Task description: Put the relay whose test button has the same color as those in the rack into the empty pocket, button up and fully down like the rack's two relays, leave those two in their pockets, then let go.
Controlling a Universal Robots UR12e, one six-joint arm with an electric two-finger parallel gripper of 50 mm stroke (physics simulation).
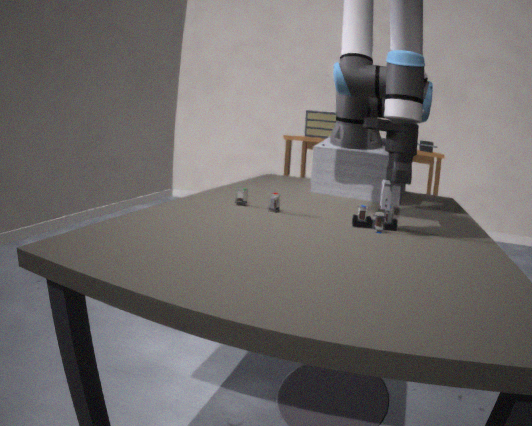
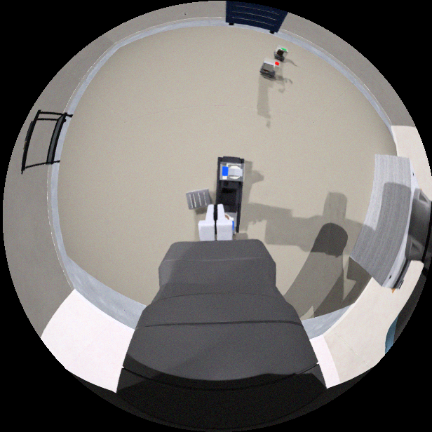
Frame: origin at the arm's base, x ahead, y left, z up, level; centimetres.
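Seen in the pictures: gripper, fingertip midpoint: (image 1: 384, 209); arm's base, origin of the base link: (image 1: 356, 143).
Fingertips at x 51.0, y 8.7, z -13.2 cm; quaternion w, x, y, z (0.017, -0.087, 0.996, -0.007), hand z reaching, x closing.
Offsets run from my fingertips to a thing's middle. "spot": to the spot under its first point. Level surfaces: height alone.
The black rack {spot: dx +0.7, dy -6.2, dz -3.4 cm} (image 1: 356, 221) (image 2: 230, 159) holds a blue-button relay {dx -1.1, dy -5.0, dz -2.1 cm} (image 1: 362, 213) (image 2: 232, 172) upright in one end pocket. The second rack relay (image 2: 230, 220) shows partly behind the fingers in the other end pocket. The middle pocket (image 2: 228, 196) is empty. A loose relay {dx +2.5, dy -1.1, dz -2.6 cm} (image 1: 379, 221) (image 2: 198, 199) stands upside down beside the rack, its blue button at the bottom and its slotted grey underside up. My gripper (image 1: 389, 216) (image 2: 215, 213) is shut and empty, its fingertips together over the rack's end near the second relay; their exact height is unclear.
A red-button relay {dx -5.3, dy -26.9, dz -2.6 cm} (image 1: 274, 203) (image 2: 268, 68) and a green-button relay {dx -8.2, dy -36.3, dz -2.6 cm} (image 1: 242, 197) (image 2: 280, 53) stand apart from the rack on the table {dz -4.8 cm} (image 1: 280, 280). The arm's grey pedestal (image 1: 345, 172) (image 2: 385, 220) stands at the table's far end.
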